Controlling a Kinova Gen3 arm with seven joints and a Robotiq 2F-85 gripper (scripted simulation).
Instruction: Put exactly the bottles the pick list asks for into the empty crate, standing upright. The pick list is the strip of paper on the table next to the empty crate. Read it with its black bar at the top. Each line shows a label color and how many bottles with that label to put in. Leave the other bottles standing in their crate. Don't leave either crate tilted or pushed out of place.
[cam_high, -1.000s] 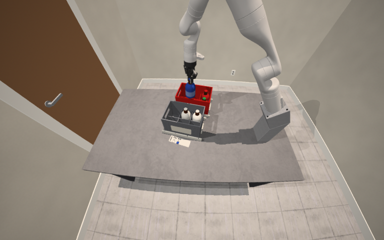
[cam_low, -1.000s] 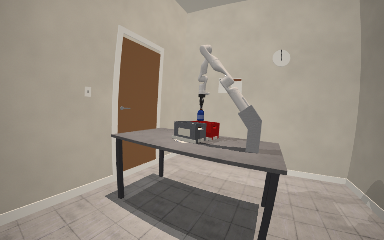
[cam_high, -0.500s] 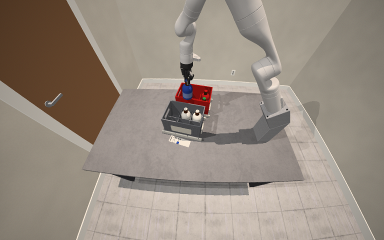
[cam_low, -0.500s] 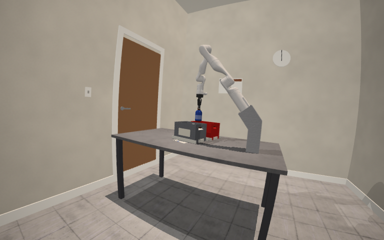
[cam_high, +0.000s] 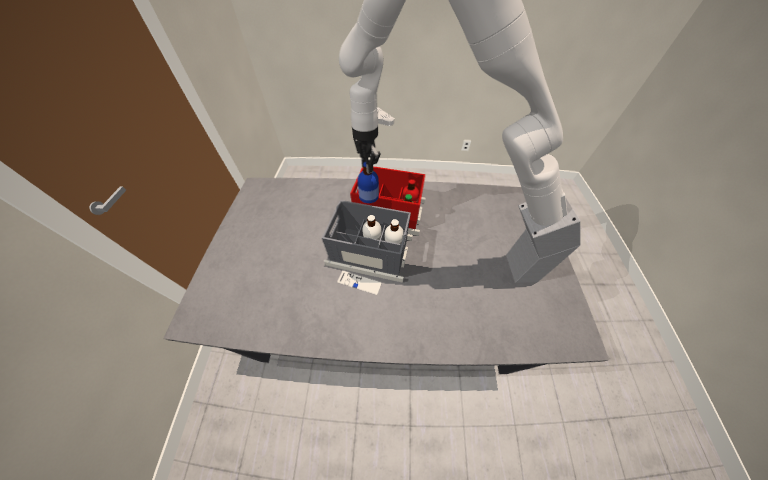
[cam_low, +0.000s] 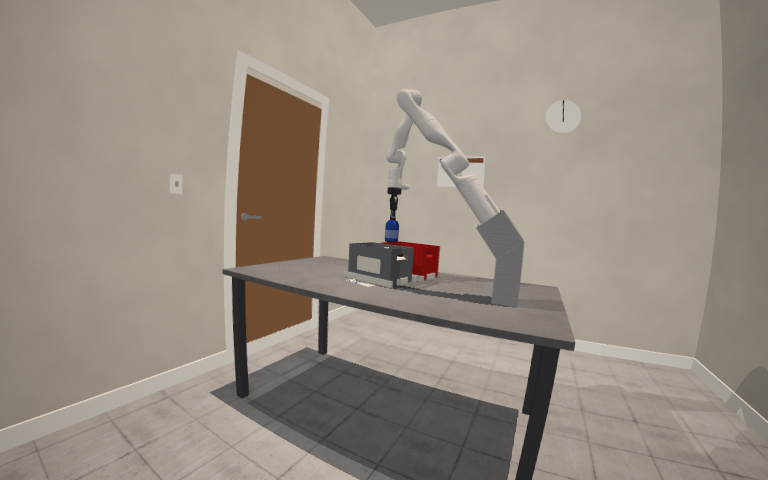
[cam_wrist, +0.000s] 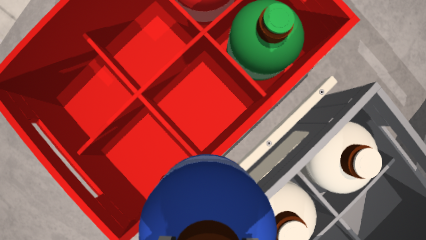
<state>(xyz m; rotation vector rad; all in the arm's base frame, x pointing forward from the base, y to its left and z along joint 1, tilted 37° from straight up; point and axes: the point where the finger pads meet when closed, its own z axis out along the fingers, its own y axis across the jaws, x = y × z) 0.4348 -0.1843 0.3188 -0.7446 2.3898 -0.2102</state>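
Now: the blue-label bottle 70 mm below my hand. Round my hand: red crate (70 mm behind, 100 mm to the right, 250 mm below); green-label bottle (150 mm behind, 40 mm to the right, 250 mm below); grey crate (10 mm behind, 120 mm to the left, 250 mm below).
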